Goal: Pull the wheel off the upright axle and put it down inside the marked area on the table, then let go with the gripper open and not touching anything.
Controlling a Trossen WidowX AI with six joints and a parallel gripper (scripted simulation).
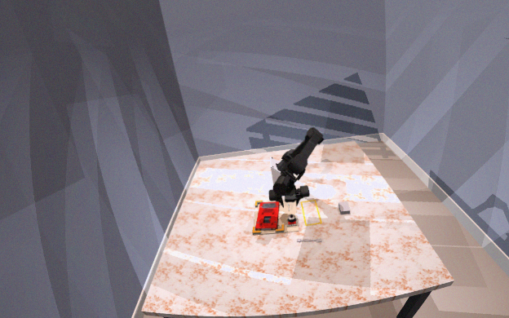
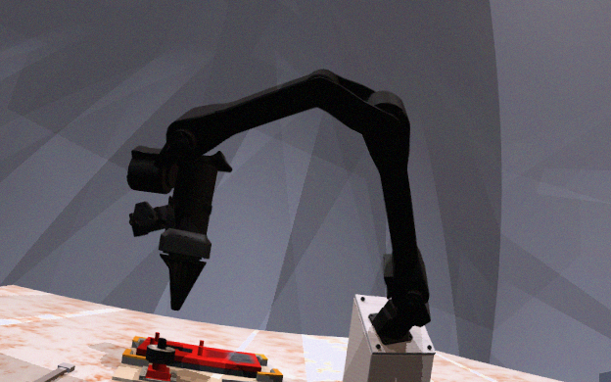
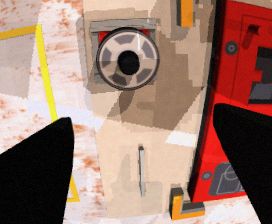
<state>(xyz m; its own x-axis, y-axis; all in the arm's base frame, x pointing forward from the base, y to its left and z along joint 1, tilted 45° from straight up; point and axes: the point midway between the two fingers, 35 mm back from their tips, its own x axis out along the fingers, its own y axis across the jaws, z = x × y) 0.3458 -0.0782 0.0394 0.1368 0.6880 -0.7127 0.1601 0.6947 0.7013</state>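
My gripper tip is now 1 cm short of the mount and 7 cm above it. Round my gripper tip: thin grey bar 15 cm ahead, 5 cm to the left, 10 cm below; grey block 1 cm ahead, 29 cm to the left, 10 cm below.
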